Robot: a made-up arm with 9 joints. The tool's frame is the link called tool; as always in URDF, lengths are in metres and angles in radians. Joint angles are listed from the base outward.
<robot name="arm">
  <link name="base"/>
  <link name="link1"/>
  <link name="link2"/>
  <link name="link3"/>
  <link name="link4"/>
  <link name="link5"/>
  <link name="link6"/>
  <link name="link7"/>
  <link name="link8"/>
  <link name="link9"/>
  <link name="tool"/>
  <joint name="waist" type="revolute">
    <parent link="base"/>
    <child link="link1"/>
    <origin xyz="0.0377 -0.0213 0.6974" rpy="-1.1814 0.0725 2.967"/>
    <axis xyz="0 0 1"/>
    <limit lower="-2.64" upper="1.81"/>
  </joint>
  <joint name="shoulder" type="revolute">
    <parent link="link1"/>
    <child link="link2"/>
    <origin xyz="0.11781 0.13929 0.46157" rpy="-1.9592 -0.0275 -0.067"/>
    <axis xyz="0 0 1"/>
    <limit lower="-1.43" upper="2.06"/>
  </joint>
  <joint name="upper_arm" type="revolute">
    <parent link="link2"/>
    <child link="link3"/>
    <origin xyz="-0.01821 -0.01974 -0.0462" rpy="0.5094 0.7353 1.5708"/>
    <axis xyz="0 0 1"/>
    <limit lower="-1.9" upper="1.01"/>
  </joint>
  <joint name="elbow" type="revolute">
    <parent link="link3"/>
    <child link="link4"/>
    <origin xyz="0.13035 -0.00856 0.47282" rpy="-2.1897 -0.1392 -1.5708"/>
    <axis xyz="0 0 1"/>
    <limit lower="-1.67" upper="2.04"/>
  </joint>
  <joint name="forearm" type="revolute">
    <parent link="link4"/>
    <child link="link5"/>
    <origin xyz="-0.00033 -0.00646 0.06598" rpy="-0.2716 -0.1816 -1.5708"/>
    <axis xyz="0 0 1"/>
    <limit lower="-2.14" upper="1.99"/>
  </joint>
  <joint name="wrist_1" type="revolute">
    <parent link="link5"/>
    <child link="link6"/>
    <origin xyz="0.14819 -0.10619 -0.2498" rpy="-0.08 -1.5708 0"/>
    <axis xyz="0 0 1"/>
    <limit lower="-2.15" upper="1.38"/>
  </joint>
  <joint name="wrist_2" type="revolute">
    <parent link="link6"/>
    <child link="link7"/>
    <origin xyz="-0.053 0.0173 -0.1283" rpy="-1.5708 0 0"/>
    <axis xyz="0 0 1"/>
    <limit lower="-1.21" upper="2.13"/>
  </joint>
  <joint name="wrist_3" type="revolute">
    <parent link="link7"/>
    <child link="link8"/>
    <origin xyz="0.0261 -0.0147 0.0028" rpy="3.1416 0 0"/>
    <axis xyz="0 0 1"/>
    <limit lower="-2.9" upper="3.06"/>
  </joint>
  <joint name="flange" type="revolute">
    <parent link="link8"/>
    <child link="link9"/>
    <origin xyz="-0.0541 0.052 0.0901" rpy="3.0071 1.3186 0"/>
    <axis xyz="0 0 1"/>
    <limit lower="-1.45" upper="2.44"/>
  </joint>
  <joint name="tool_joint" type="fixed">
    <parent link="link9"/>
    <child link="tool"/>
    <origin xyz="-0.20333 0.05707 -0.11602" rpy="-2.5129 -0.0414 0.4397"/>
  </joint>
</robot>
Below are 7 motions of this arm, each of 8 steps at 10 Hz.
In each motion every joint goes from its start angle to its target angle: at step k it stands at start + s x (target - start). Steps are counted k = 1, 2, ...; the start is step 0. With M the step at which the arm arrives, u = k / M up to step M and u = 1 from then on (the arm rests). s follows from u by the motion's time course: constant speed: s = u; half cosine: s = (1 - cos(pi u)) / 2; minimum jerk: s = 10 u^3 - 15 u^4 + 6 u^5.
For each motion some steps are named. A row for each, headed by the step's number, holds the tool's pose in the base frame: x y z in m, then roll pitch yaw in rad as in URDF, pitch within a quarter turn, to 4 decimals.
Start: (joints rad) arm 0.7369 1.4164 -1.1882 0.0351 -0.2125 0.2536 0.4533 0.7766 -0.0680
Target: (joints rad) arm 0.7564 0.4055 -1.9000 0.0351 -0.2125 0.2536 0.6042 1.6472 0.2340
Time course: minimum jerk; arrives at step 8
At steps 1, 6, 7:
1: 0.3385 -0.0107 1.1054 -1.2061 0.9311 1.6349
6: -0.3363 0.1655 0.5660 0.5881 1.0253 -1.3571
7: -0.3992 0.1242 0.5081 0.5621 0.9065 -1.2347

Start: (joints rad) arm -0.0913 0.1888 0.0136 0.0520 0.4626 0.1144 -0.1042 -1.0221 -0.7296
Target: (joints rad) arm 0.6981 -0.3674 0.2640 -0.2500 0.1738 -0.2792 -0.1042 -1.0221 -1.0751
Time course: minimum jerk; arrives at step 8
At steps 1, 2, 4, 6, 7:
1: -0.0618 0.4141 0.3292 1.3117 -0.2979 -2.8010
2: -0.0710 0.3974 0.2987 1.3466 -0.3136 -2.7777
4: -0.0638 0.2881 0.1539 1.5245 -0.3831 -2.7270
6: 0.0371 0.1402 0.0374 1.7185 -0.4185 -2.7617
7: 0.0717 0.1055 0.0208 1.7598 -0.4179 -2.7774

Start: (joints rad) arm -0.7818 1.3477 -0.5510 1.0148 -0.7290 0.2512 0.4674 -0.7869 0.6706
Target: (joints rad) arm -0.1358 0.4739 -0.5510 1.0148 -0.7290 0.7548 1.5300 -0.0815 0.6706
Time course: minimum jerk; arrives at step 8
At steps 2, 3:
2: 0.3682 -0.2210 0.4039 1.8096 0.9550 1.6488
3: 0.3805 -0.0897 0.5048 1.5583 1.0083 1.6115

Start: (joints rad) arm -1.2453 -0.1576 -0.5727 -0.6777 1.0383 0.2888 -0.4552 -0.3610 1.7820
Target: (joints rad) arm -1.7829 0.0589 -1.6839 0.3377 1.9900 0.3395 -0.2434 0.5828 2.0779
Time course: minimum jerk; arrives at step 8
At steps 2, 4, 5, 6, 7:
2: -0.1613 0.2190 0.8886 1.4532 -0.5769 1.0760
4: -0.1329 0.3703 1.0880 0.7808 -1.2450 2.0791
5: -0.1674 0.4154 1.1658 -0.0031 -1.0631 3.1099
6: -0.2070 0.4338 1.1806 -0.0183 -0.7928 -2.9242
7: -0.2260 0.4384 1.1706 0.0499 -0.6533 -2.8551

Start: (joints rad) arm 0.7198 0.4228 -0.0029 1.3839 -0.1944 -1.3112 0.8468 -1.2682 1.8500
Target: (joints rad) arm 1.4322 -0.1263 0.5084 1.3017 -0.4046 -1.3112 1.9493 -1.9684 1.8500
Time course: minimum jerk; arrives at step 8
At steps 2, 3, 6, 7, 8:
2: -0.2467 0.4001 0.1981 -3.0108 0.7117 -0.7201
3: -0.2837 0.3255 0.0867 -3.1025 0.4909 -0.5040
6: -0.0827 -0.1316 -0.2041 2.4190 -0.0407 0.2183
7: -0.0173 -0.2009 -0.2092 2.2730 -0.0576 0.3186
8: -0.0047 -0.2133 -0.2088 2.2457 -0.0588 0.3364

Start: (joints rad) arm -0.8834 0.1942 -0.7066 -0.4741 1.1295 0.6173 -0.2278 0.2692 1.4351
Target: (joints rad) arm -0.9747 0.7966 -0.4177 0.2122 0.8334 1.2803 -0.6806 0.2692 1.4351
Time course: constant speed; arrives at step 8
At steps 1, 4, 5, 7, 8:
1: -0.0225 0.2695 0.6443 0.3661 -0.9450 2.0581
4: 0.0695 0.2532 0.5530 0.1565 -1.0701 2.1551
5: 0.0985 0.2405 0.5241 0.0606 -1.1006 2.2090
7: 0.1534 0.2030 0.4702 -0.1664 -1.1358 2.3458
8: 0.1787 0.1782 0.4458 -0.2883 -1.1380 2.4199

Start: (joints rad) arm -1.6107 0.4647 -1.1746 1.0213 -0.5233 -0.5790 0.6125 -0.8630 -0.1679
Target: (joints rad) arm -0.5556 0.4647 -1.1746 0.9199 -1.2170 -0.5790 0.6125 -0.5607 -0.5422
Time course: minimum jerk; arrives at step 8
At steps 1, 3, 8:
1: 0.0603 0.6081 0.8043 1.2248 -0.9854 -2.9398
3: 0.0105 0.5760 0.7113 1.3083 -0.9633 -3.0640
8: 0.0472 0.4328 0.5268 1.1571 -0.7369 3.1109

